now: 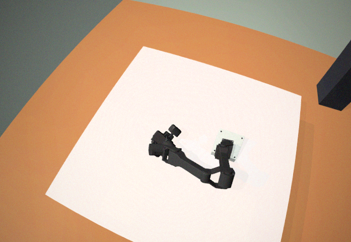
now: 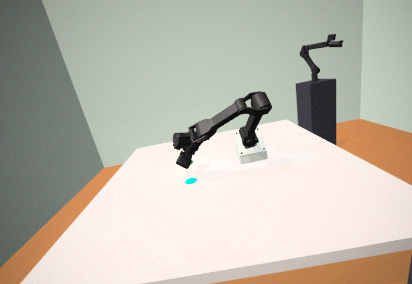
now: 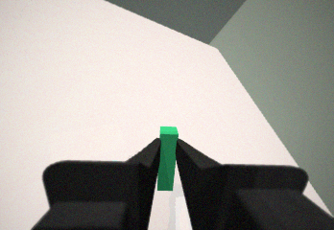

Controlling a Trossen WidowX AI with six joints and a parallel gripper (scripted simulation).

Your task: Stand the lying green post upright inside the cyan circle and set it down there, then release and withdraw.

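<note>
My gripper tip is now 1 cm past the cyan circle, 4 cm to the right of it and 12 cm above it. Also, from my gripper tip: green post: 1 cm behind, 1 cm below.
</note>
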